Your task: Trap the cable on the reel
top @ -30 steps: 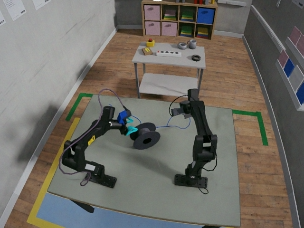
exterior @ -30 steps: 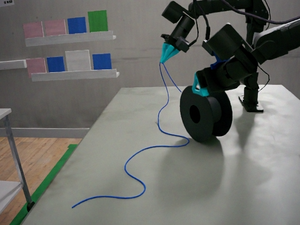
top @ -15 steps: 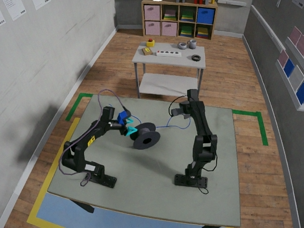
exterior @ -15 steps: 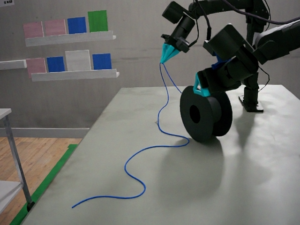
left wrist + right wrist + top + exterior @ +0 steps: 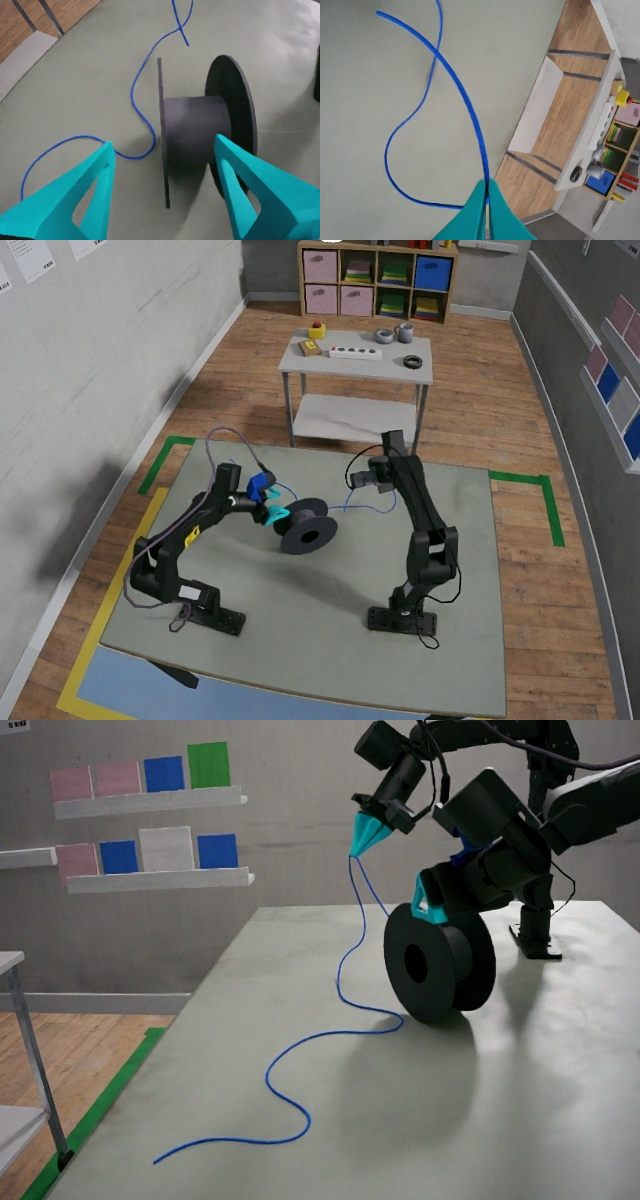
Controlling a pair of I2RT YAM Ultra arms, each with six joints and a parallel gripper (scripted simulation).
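The dark reel is 100 mm behind my right hand, 210 mm to the left of it and 130 mm below it.
Right now the dark reel is 10 mm behind my left hand, 60 mm to the right of it and 100 mm below it.
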